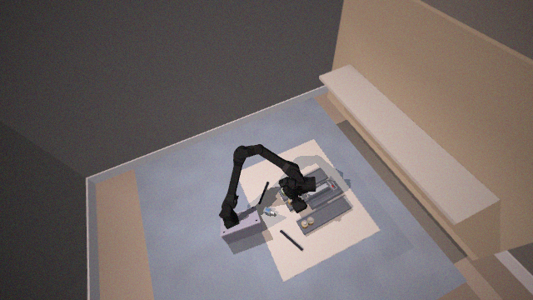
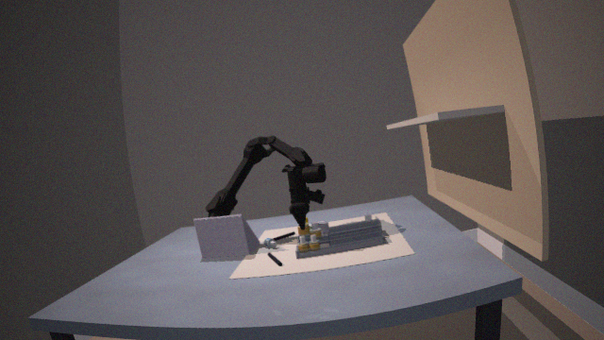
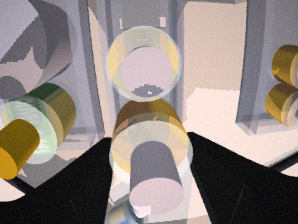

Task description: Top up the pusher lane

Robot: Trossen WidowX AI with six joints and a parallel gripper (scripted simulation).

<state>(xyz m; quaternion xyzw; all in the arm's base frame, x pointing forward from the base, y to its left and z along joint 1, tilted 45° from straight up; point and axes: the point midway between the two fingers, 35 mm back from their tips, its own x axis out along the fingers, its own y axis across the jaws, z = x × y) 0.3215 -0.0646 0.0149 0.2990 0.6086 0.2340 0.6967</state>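
My gripper tip is now 60 mm short of the cream mat, 10 mm to the right of it and 60 mm above it. From my gripper tip the other things lie so: red mark (220 mm ahead, 40 mm to the right, 10 mm above); sprung lane (150 mm ahead, 30 mm to the right, 40 mm below).
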